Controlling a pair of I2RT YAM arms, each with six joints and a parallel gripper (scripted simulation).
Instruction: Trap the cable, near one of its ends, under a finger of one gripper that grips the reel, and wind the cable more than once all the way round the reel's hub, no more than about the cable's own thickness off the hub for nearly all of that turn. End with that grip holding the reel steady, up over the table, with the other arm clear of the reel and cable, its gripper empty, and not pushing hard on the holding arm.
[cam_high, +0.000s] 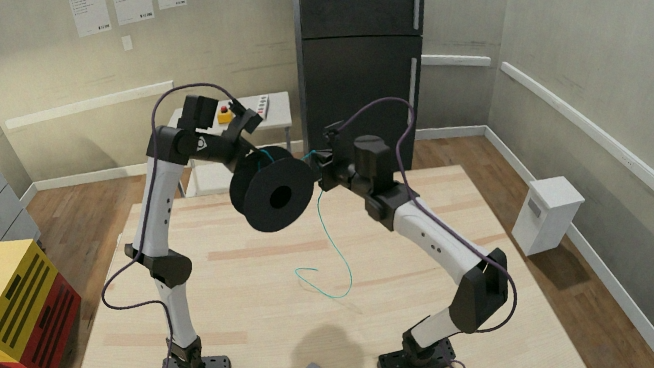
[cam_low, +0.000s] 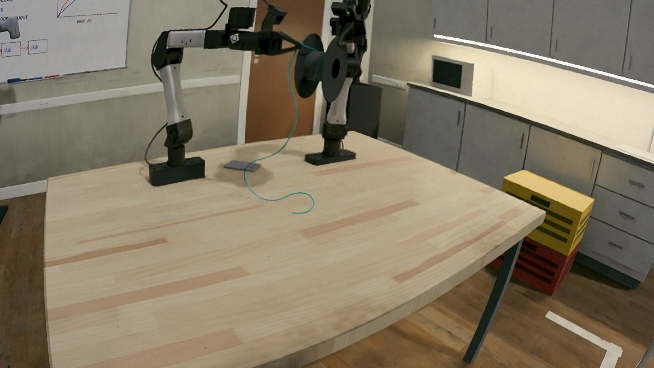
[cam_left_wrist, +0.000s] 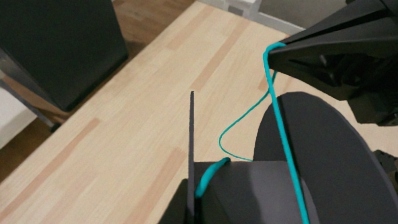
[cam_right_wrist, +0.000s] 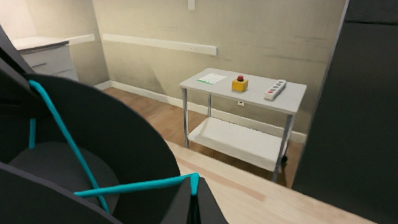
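Right now my right hand is 10 cm to the right of the black reel, 6 cm above it and 4 cm past it. Round my right hand: flat grey plate: 44 cm below, 39 cm behind, 3 cm to the left.
The black reel lies 70 mm below my left hand, 30 mm behind it and 20 mm to the right of it. Round my left hand: flat grey plate (450 mm below, 370 mm behind, 100 mm to the right).
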